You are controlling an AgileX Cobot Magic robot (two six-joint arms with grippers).
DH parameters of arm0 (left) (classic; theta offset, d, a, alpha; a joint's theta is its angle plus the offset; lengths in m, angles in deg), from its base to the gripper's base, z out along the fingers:
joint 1: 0 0.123 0 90
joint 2: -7.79 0 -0.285 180
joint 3: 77.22 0 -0.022 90
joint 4: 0 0.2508 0 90
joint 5: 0 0 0.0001 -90
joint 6: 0 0.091 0 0
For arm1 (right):
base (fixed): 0 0 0 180
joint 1: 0 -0.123 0 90
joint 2: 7.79 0 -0.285 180
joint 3: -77.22 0 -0.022 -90
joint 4: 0 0.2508 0 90
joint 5: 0 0 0.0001 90
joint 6: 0 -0.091 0 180
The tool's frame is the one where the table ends.
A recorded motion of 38 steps. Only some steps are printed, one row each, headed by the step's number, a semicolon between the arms.
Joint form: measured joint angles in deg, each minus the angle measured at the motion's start. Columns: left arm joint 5, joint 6, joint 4, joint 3, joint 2, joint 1; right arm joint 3, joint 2, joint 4, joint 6, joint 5, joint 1.
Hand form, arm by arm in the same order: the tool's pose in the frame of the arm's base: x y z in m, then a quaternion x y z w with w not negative. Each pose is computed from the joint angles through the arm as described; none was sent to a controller.
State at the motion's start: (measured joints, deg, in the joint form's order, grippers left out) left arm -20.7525 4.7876 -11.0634 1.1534 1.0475 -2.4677; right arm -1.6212 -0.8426 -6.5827 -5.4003 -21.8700 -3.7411
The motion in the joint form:
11: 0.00 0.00 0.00 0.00 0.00 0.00; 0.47 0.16 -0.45 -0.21 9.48 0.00
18: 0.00 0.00 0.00 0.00 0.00 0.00; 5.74 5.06 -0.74 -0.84 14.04 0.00
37: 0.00 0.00 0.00 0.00 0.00 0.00; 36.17 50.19 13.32 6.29 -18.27 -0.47
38: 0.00 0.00 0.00 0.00 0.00 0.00; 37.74 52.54 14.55 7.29 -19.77 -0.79
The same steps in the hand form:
11: 0.0521 -0.0085 0.1754 -0.00099 0.79588 -0.06943 0.60145; 0.0556 0.0012 0.1876 -0.02424 0.75303 0.00434 0.65752
18: 0.0521 -0.0085 0.1754 -0.00099 0.79588 -0.06943 0.60145; 0.0601 0.0023 0.2209 -0.02409 0.72422 0.01010 0.68907
37: 0.0521 -0.0085 0.1754 -0.00099 0.79588 -0.06943 0.60145; 0.1539 0.0182 0.2720 -0.01253 0.93829 0.06086 0.34023
38: 0.0521 -0.0085 0.1754 -0.00099 0.79588 -0.06943 0.60145; 0.1605 0.0211 0.2727 -0.01873 0.94431 0.06791 0.32142

